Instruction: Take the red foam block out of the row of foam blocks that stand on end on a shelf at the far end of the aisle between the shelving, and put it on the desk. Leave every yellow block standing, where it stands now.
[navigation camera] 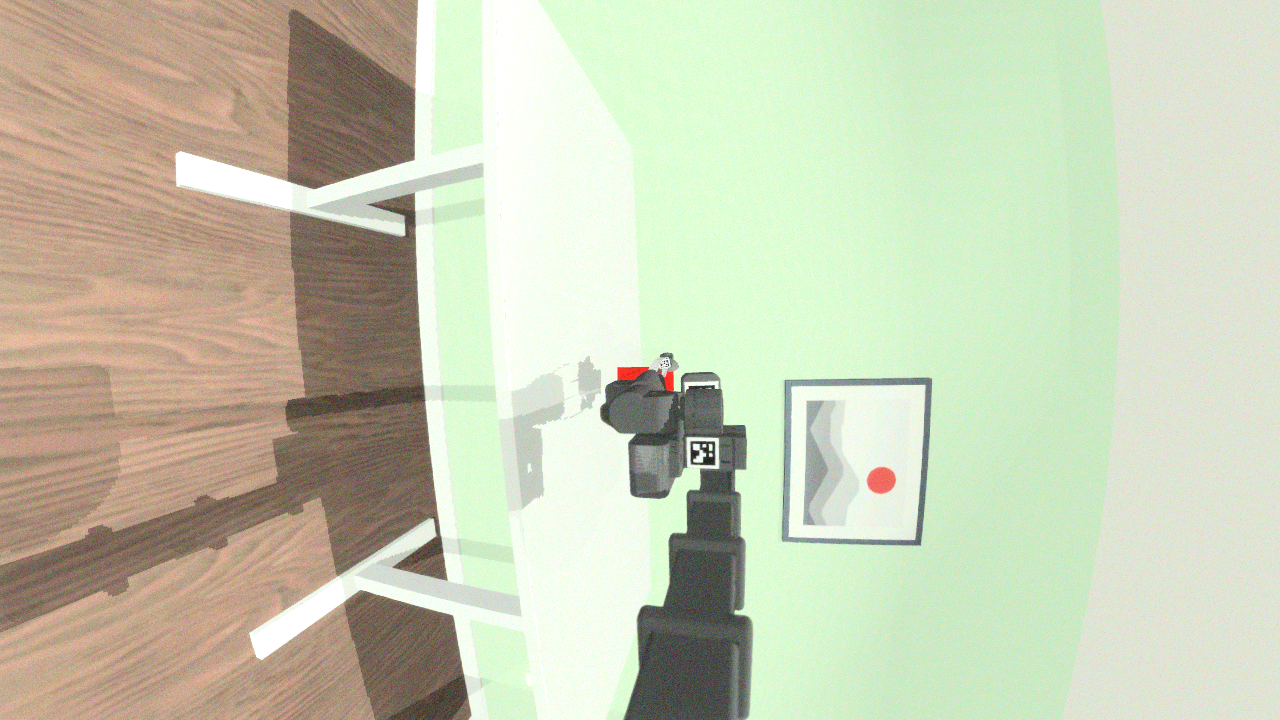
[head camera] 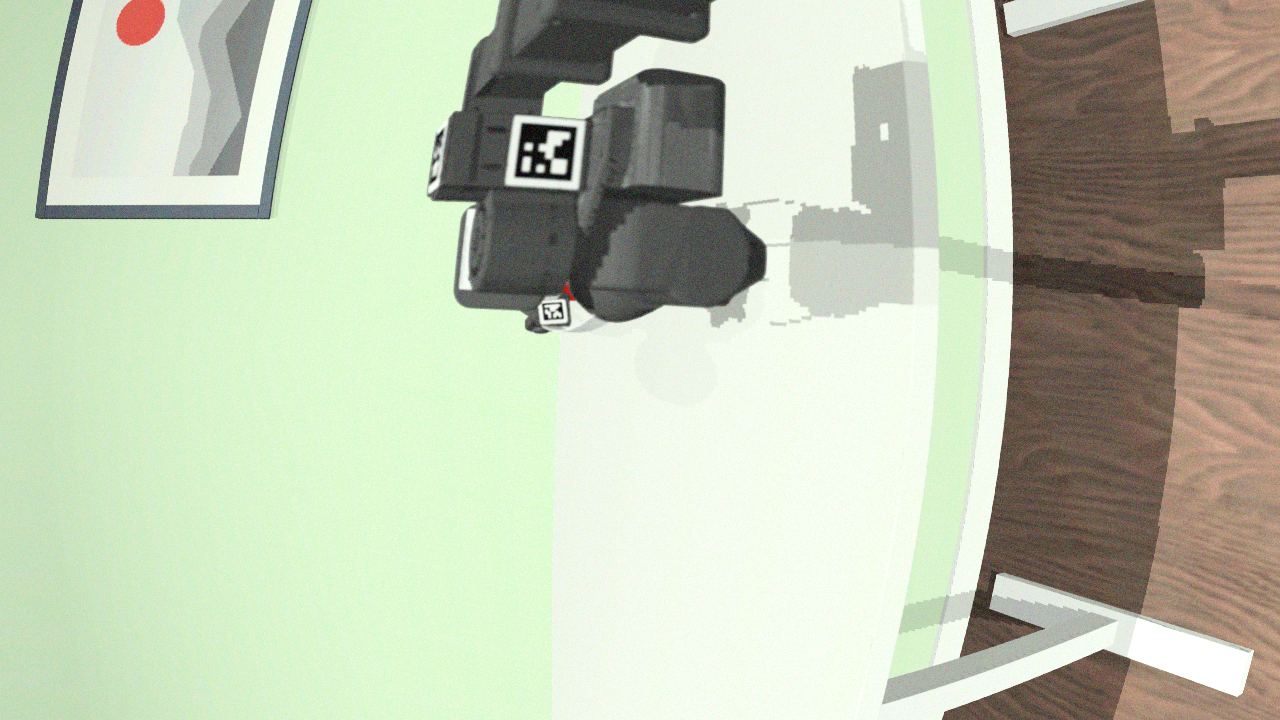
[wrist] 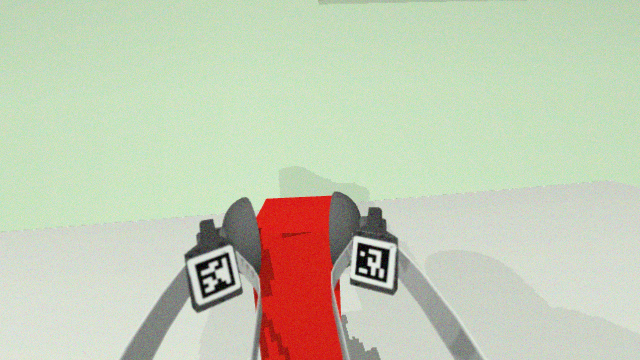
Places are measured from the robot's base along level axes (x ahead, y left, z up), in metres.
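Where they show: gripper, fingertip midpoint: [navigation camera: 669, 378] [wrist: 292, 220].
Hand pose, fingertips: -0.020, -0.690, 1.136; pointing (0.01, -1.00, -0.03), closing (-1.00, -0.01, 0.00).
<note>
After its pixels a point has its place, as x, y, z.
The red foam block [head camera: 569, 291] @(-0.004, -0.669, 1.117) [navigation camera: 632, 373] @(-0.009, -0.668, 1.075) [wrist: 300, 280] @(-0.022, -0.667, 1.111) is upright between the two rubber fingertips in the wrist view; the wrist parts hide most of it in the head view. My gripper [navigation camera: 663, 374] @(-0.020, -0.690, 1.136) [wrist: 292, 220] @(-0.020, -0.690, 1.136) is shut on it, with one fingertip pressed to each side. The block is at the white desk [head camera: 716, 537] @(0.198, -0.740, 0.950) [navigation camera: 572, 223] @(0.280, -0.722, 0.950) [wrist: 100, 265] @(0.304, -1.029, 0.950), near its wall-side edge as seen in the navigation view. Its lower end is out of the wrist view, and I cannot tell whether it touches the desk. The yellow blocks and their shelf do not show in these views.
A pale green wall [head camera: 358, 537] @(0.364, -1.295, 1.241) [navigation camera: 805, 223] @(0.393, -1.295, 1.483) [wrist: 300, 100] @(-0.048, -1.299, 1.192) rises behind the desk. A framed picture [head camera: 129, 134] @(-0.229, -1.278, 1.686) [navigation camera: 827, 465] @(-0.373, -1.279, 1.540) hangs on it beside the arm [navigation camera: 702, 573] @(-0.086, -0.239, 1.230). White desk legs [head camera: 1002, 662] @(0.490, -0.821, 0.371) [navigation camera: 393, 183] @(0.492, -0.810, 0.391) stand on the wooden floor [head camera: 1226, 447] @(0.142, -0.648, 0.000) [navigation camera: 152, 268] @(0.261, -0.452, 0.001). Shadows of the arm fall across the desk.
</note>
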